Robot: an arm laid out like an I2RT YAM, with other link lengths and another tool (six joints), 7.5 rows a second.
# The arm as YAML. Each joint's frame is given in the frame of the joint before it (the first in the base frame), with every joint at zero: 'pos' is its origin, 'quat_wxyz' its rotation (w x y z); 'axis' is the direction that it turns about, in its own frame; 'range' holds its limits. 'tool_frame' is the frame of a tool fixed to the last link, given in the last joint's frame.
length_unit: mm
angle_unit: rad
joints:
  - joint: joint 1
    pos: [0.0, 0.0, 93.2]
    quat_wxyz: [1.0, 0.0, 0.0, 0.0]
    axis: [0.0, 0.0, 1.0]
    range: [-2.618, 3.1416]
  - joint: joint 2
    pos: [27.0, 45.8, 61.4]
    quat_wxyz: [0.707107, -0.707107, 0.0, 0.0]
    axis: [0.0, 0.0, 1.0]
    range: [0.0, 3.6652]
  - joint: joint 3
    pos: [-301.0, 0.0, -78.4]
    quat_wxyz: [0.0, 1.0, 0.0, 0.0]
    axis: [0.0, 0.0, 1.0]
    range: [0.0, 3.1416]
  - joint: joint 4
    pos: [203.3, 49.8, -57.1]
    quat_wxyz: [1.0, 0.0, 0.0, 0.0]
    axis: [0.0, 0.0, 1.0]
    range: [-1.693, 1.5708]
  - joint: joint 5
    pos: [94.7, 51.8, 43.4]
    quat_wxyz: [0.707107, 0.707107, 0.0, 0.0]
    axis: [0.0, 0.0, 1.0]
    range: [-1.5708, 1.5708]
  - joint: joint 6
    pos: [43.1, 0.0, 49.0]
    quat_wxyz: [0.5, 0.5, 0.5, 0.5]
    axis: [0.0, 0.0, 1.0]
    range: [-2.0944, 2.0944]
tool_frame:
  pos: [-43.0, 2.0, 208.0]
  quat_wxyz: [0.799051, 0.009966, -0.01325, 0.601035]
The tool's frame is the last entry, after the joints.
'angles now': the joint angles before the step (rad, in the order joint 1, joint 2, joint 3, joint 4, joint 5, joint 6). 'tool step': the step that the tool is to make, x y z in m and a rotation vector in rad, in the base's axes. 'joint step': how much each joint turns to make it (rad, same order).
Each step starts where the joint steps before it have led.
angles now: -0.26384, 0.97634, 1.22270, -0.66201, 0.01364, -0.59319
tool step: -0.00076, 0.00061, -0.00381, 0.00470, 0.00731, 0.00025
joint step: 0.00003, -0.00074, -0.00734, -0.00171, -0.00127, 0.00231
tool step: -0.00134, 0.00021, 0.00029, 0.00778, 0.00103, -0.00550
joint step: 0.00104, -0.00153, 0.00526, -0.00993, 0.00297, 0.00930
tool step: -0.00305, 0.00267, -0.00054, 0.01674, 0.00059, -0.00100
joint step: -0.00030, -0.00766, 0.00194, -0.01470, -0.00603, 0.01485
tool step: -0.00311, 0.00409, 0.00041, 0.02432, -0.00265, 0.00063
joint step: -0.00070, -0.00880, 0.00345, -0.01610, -0.01137, 0.02137
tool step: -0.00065, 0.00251, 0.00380, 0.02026, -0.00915, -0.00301
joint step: 0.00100, -0.00271, 0.01024, -0.00928, -0.00559, 0.02159
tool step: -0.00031, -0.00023, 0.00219, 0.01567, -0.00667, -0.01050
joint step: -0.00106, -0.00156, 0.00443, -0.00349, 0.00152, 0.01927
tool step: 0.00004, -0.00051, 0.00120, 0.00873, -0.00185, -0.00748
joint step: 0.00034, 0.00158, 0.00563, -0.00449, 0.00339, 0.01136
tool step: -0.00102, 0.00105, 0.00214, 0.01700, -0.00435, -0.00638
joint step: -0.00033, -0.00156, 0.00849, -0.01022, -0.00182, 0.01847
